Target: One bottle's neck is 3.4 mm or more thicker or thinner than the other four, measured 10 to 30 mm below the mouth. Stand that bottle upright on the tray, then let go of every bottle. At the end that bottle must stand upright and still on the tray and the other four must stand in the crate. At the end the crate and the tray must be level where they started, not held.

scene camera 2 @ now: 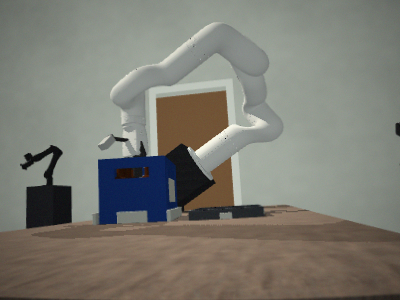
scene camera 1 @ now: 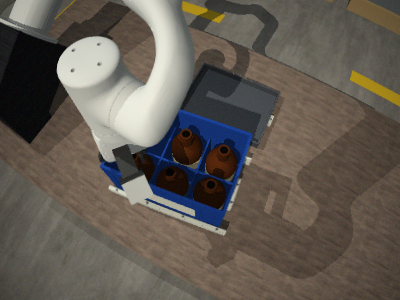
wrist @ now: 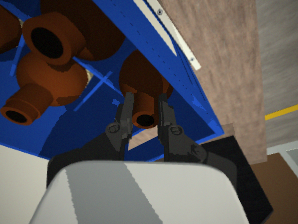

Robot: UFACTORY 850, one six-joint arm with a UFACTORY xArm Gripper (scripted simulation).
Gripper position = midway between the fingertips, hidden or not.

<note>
I see my gripper [scene camera 1: 134, 160], a blue crate [scene camera 1: 212, 134], a dark tray [scene camera 1: 216, 94], a bottle [wrist: 137, 75], a bottle [scene camera 1: 219, 163], a bottle [scene camera 1: 187, 148] and a bottle [scene camera 1: 204, 191].
The blue crate shows as well in scene camera 2 [scene camera 2: 156, 194] and in the wrist view [wrist: 60, 129]. The dark tray is seen too in scene camera 2 [scene camera 2: 242, 211]. My gripper shows as well in scene camera 2 [scene camera 2: 135, 177] and in the wrist view [wrist: 146, 103].
</note>
